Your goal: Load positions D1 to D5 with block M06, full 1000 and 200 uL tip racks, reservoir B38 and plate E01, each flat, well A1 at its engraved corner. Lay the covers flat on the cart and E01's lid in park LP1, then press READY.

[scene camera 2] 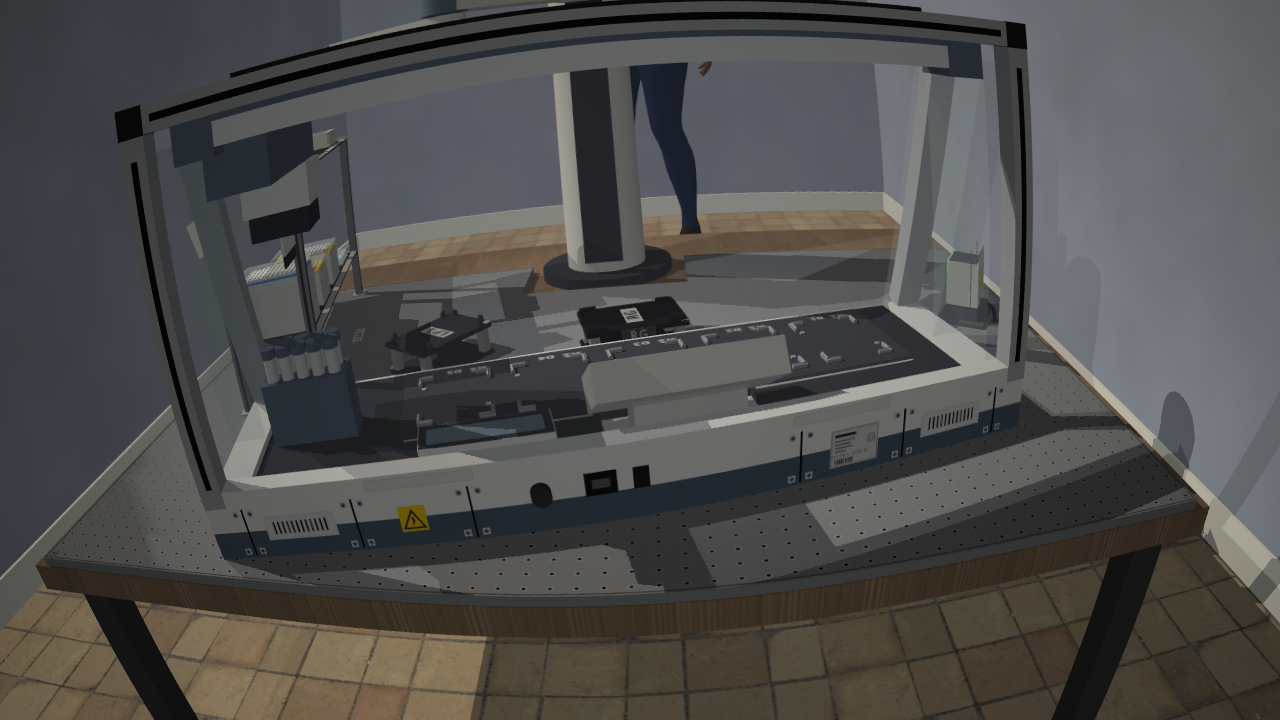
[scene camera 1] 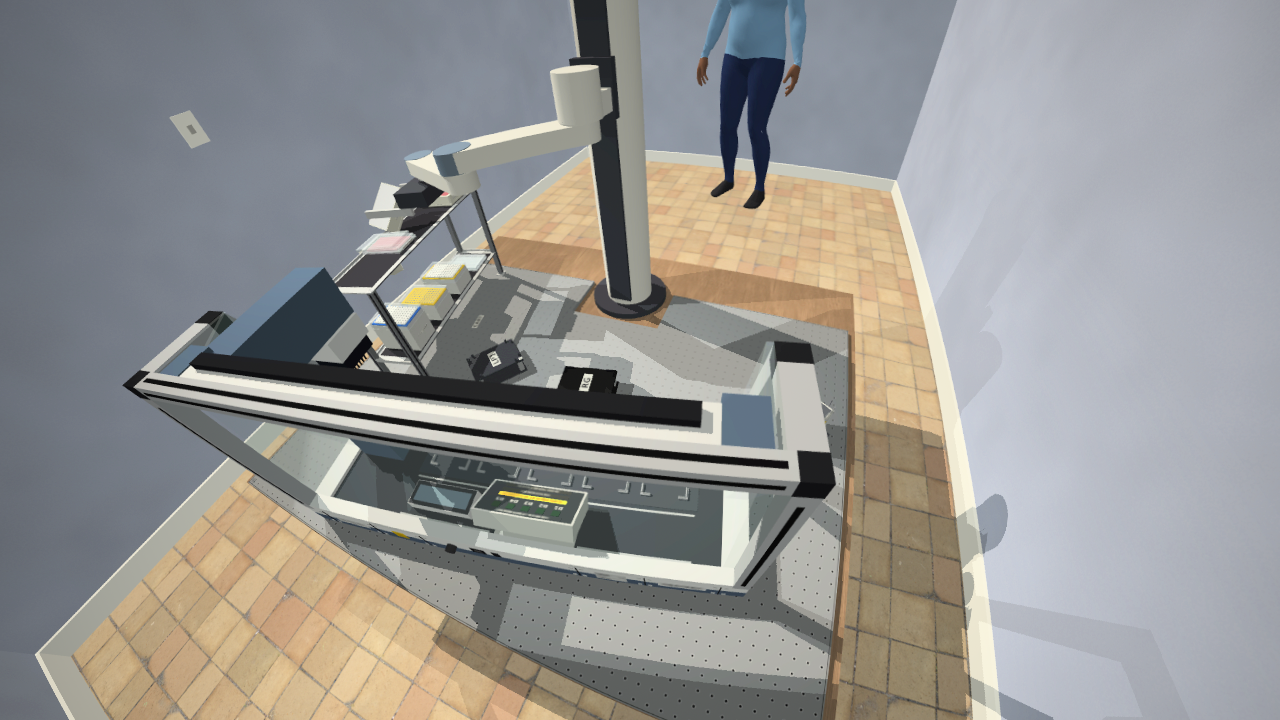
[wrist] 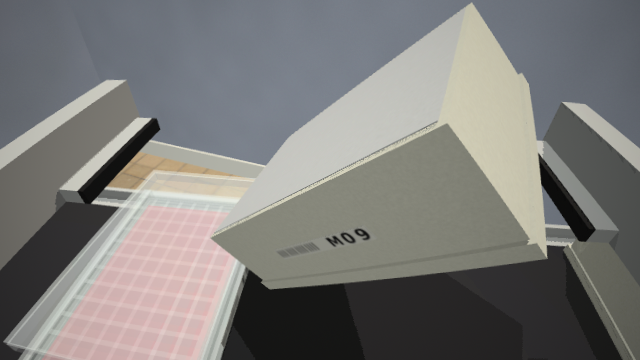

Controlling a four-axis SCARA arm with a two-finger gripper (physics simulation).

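Block M09 (wrist: 380,210), cream, is tilted above the cart's dark top shelf (wrist: 430,310) (scene camera 1: 368,268) in the wrist view. A pale tilted block (scene camera 1: 386,198) shows beside the hand in scene camera 1. My gripper (wrist: 334,111) (scene camera 1: 418,194) is open; its fingers stand wide on either side of M09. Lidded pink plate E01 (wrist: 150,280) (scene camera 1: 386,242) lies left of M09. Another cream block (wrist: 602,290) shows partly at right. Blue-edged (scene camera 1: 396,324) and yellow (scene camera 1: 425,300) tip racks stand on the lower shelf. Park LP1 (scene camera 1: 494,360) (scene camera 2: 438,331) stands behind the deck (scene camera 2: 904,338). Labels M06 and B38 do not show.
The frame's top beam (scene camera 1: 465,420) (scene camera 2: 572,53) spans the deck. A blue pipetting head (scene camera 1: 286,308) (scene camera 2: 268,161) hangs near the cart. A tube rack (scene camera 2: 311,407), control box (scene camera 1: 529,514) (scene camera 2: 689,371) and black RG stand (scene camera 1: 587,381) (scene camera 2: 631,315) are around. The arm's column (scene camera 1: 631,179) rises behind.
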